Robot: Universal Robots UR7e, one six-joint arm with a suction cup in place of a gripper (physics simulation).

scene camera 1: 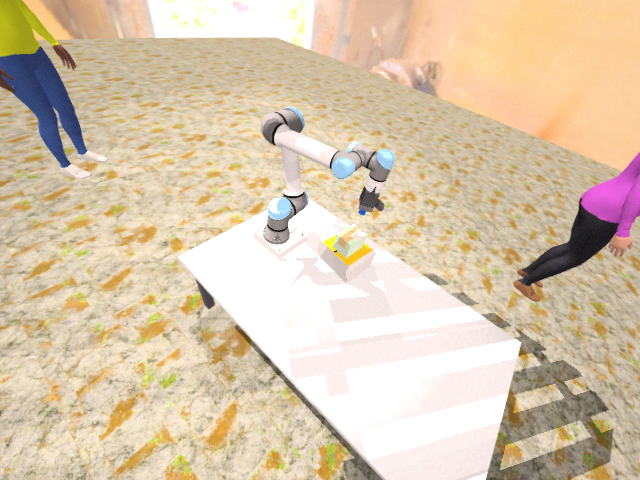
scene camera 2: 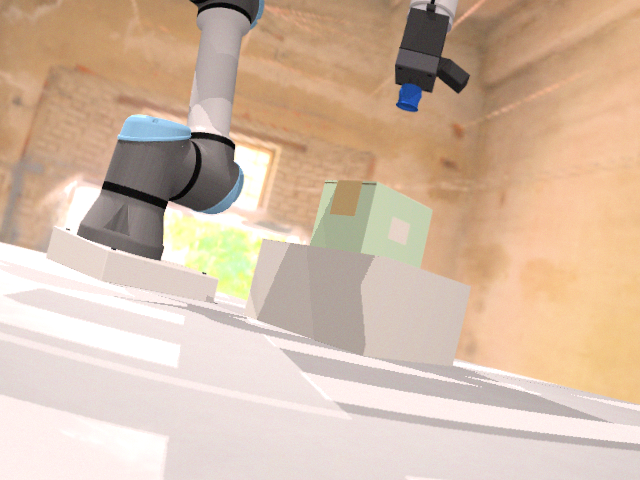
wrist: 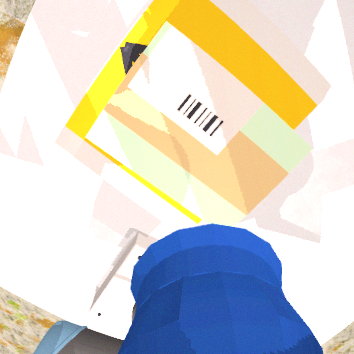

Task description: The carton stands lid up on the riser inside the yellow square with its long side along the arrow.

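Observation:
The pale green carton (scene camera 1: 349,241) (scene camera 2: 398,206) (wrist: 145,160) stands on the riser (scene camera 1: 334,262) (scene camera 2: 413,310), with brown tape and a white barcode label (wrist: 200,115) on its upward face. The yellow square (scene camera 1: 348,256) (wrist: 240,65) shows around much of the carton; its lower right side in the wrist view is hidden. A black arrow (wrist: 132,55) shows partly at the carton's left edge; its full direction is hidden. My suction gripper (scene camera 1: 362,212) (scene camera 2: 407,107) (wrist: 207,235) is open, with a blue cup hanging well above the carton, touching nothing.
The white table (scene camera 1: 320,310) carries the arm's base plate (scene camera 1: 280,248) (scene camera 2: 155,281) beside the riser. A person in yellow (scene camera 1: 25,31) stands at the far left. A person in purple (scene camera 1: 610,201) is at the right, beyond the table.

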